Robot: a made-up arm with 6 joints.
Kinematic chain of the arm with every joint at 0, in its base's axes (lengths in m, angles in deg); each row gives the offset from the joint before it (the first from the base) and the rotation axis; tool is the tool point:
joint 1: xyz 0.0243 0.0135 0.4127 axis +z
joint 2: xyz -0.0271 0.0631 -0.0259 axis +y
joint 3: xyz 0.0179 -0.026 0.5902 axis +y
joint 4: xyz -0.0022 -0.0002 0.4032 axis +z
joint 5: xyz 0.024 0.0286 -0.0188 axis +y
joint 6: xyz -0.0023 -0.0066 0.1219 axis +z
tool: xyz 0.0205 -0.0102 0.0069
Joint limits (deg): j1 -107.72..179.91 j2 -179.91..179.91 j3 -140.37..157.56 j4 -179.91..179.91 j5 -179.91..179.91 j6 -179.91..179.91
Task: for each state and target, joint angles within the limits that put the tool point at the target. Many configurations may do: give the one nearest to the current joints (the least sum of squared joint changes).
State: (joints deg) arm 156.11 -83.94 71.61 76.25 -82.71 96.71
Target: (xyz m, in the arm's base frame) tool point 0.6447 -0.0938 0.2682
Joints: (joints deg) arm 164.10 -139.01 114.05 89.55 -98.79 98.50
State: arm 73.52 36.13 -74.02 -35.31 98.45 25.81
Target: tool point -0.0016 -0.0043 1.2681
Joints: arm 70.64 18.48 -73.07 -15.54 94.16 28.78
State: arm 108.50 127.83 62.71 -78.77 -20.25 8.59
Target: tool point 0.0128 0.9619 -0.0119
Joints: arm 88.46 94.36 35.14 -79.03 -17.96 7.60
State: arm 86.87 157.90 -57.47 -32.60 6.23 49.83
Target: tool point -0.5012 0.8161 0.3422
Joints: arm 120.85 115.78 -58.23 -30.40 2.52 50.76
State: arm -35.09 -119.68 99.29 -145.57 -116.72 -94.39
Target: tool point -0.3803 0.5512 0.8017
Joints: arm -44.31 -86.22 66.11 -139.21 -98.12 -90.69
